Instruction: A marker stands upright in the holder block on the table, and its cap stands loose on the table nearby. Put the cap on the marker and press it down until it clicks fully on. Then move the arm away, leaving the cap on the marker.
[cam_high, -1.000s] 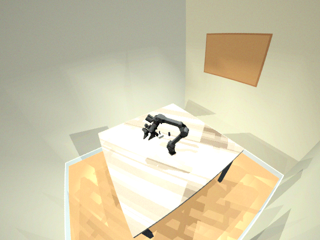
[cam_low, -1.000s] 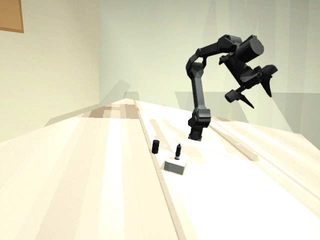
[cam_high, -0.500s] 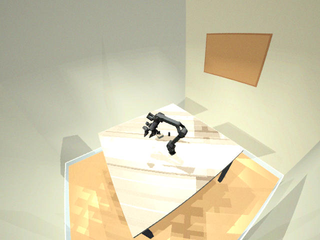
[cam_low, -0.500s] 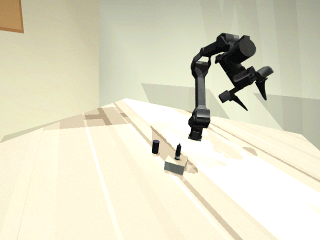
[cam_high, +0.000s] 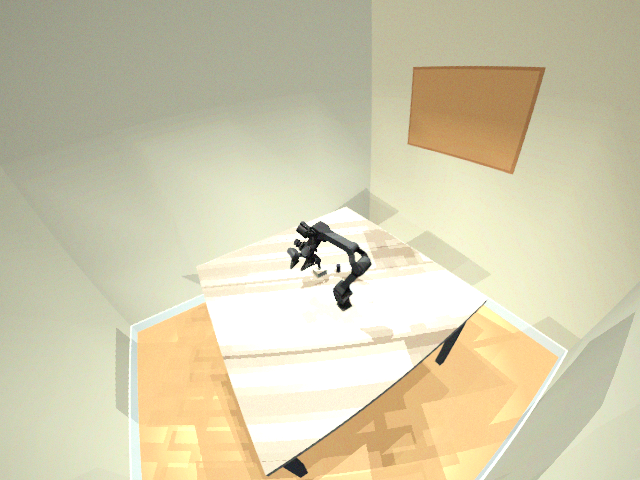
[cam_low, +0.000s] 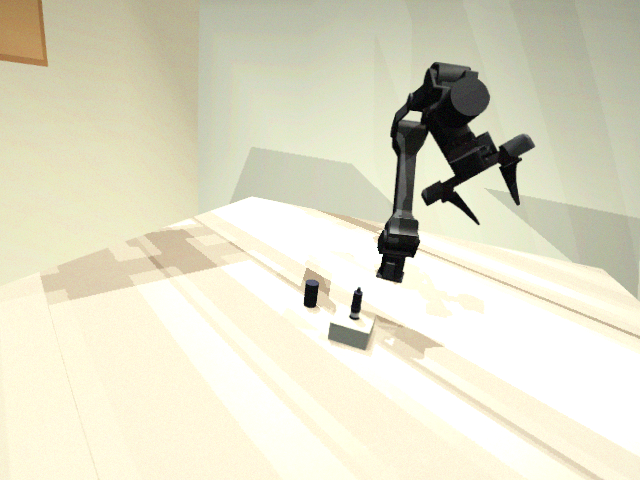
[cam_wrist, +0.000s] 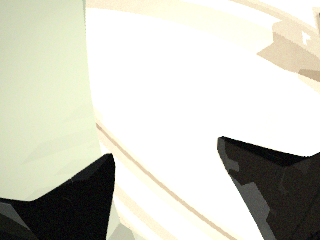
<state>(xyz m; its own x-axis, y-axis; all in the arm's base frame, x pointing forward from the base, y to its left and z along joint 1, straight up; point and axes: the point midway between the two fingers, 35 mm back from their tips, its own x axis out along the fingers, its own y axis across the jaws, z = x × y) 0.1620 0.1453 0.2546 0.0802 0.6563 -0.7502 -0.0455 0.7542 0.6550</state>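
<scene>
Right now the dark cap is 70 mm ahead of my gripper tip, 290 mm to the right of it and 200 mm below it. Also, from my gripper tip: dark marker 120 mm ahead, 200 mm to the right, 160 mm below; pale holder block 120 mm ahead, 200 mm to the right, 210 mm below.
</scene>
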